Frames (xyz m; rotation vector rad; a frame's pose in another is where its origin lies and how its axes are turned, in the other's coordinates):
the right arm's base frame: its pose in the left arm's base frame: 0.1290 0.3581 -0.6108 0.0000 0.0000 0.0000
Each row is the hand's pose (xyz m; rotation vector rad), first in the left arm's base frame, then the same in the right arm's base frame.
Working: the left arm's base frame: its pose in the right arm's base frame: -0.1290 -0.3581 0.6108 0.0000 0.0000 0.0000

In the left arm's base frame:
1: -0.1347 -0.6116 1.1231 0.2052 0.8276 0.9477
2: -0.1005 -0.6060 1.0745 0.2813 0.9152 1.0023
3: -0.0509 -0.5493 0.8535 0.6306 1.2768 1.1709
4: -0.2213 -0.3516 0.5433 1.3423 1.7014 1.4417
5: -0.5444 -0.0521 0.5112 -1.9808 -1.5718 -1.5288
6: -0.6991 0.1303 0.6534 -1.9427 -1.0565 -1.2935
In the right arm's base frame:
1: -0.2637 -0.9697 1.7339 0.2052 0.8276 0.9477
2: -0.2295 -0.9641 1.6853 0.2813 0.9152 1.0023
3: -0.1799 -0.9074 1.4643 0.6306 1.2768 1.1709
4: -0.3503 -0.7097 1.1541 1.3423 1.7014 1.4417
5: -0.6734 -0.4102 1.1220 -1.9808 -1.5718 -1.5288
6: -0.8281 -0.2278 1.2642 -1.9427 -1.0565 -1.2935

